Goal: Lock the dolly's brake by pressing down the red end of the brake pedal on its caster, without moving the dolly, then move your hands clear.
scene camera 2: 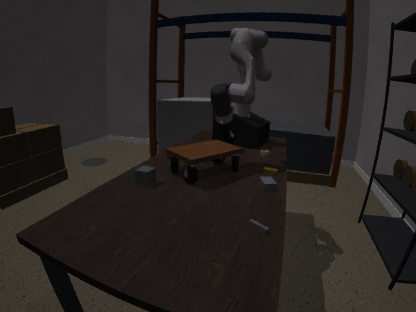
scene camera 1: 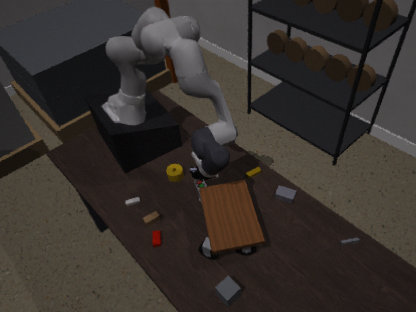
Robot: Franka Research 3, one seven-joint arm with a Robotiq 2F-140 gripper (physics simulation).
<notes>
In view: a dolly [scene camera 1: 232,224].
The dolly shows as well in scene camera 2 [scene camera 2: 192,154].
</notes>
